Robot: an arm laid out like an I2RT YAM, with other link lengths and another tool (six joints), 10 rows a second.
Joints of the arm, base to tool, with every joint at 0 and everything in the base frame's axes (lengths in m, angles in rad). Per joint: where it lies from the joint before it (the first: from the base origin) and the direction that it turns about. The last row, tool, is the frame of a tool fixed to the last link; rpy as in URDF.
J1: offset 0 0 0.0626 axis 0 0 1
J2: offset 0.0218 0.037 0.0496 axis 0 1 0
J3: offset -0.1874 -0.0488 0 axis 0 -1 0
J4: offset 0.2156 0.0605 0.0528 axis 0 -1 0
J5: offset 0.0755 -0.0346 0.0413 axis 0 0 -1
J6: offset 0.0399 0 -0.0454 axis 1 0 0
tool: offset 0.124 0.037 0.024 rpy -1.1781 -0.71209 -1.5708
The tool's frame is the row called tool.
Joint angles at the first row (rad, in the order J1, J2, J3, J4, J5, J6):
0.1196 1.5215 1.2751 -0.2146 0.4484 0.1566
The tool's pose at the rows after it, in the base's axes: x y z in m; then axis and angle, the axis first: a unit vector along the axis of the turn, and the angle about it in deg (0 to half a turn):
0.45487, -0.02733, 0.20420, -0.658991, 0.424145, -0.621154, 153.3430
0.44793, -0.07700, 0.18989, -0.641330, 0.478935, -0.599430, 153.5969
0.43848, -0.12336, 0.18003, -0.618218, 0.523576, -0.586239, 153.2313
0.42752, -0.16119, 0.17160, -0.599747, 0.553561, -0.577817, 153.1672
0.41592, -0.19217, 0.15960, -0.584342, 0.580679, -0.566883, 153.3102
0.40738, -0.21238, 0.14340, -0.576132, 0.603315, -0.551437, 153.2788
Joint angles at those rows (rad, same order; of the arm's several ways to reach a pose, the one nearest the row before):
-0.0143 1.5200 1.2751 -0.2710 0.3984 0.2123
-0.1589 1.5307 1.2747 -0.3134 0.2962 0.2508
-0.2989 1.5467 1.2743 -0.3260 0.1936 0.2718
-0.4149 1.5658 1.2735 -0.3259 0.1119 0.2718
-0.5102 1.5940 1.2728 -0.3260 0.0479 0.2714
-0.5751 1.6329 1.2728 -0.3260 -0.0002 0.2710

